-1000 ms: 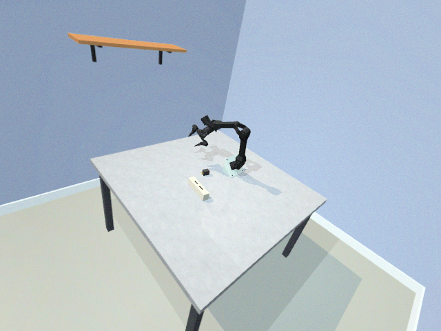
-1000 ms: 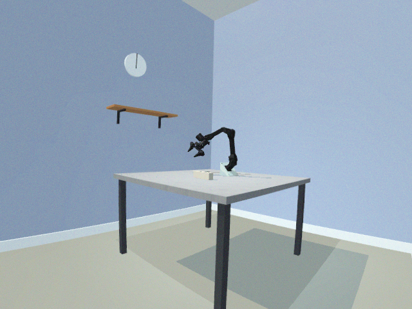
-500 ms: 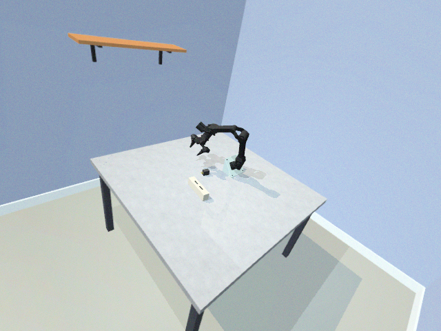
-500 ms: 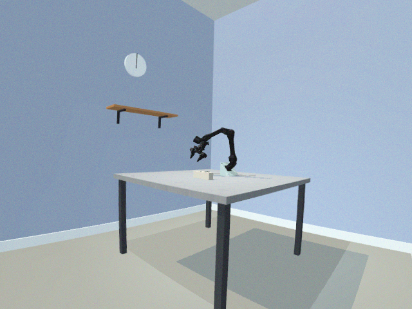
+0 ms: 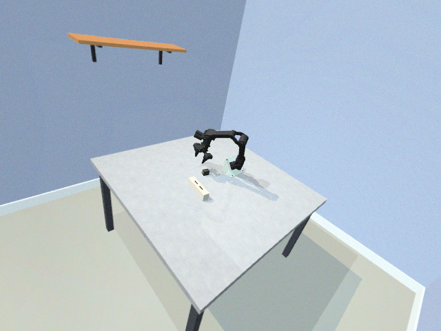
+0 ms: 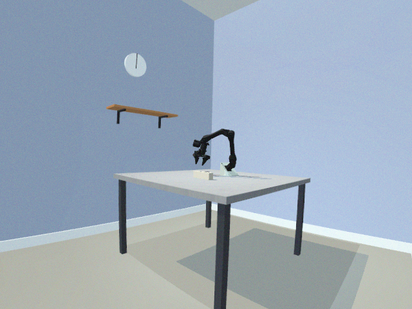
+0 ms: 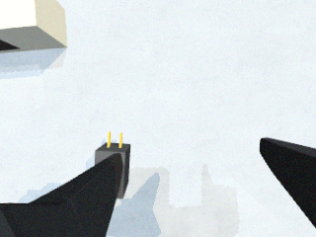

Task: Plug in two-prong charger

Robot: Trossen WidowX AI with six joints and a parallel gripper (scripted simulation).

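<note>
The dark grey charger lies 1 cm behind my gripper tip, 7 cm to the left of it and 8 cm below it.
</note>
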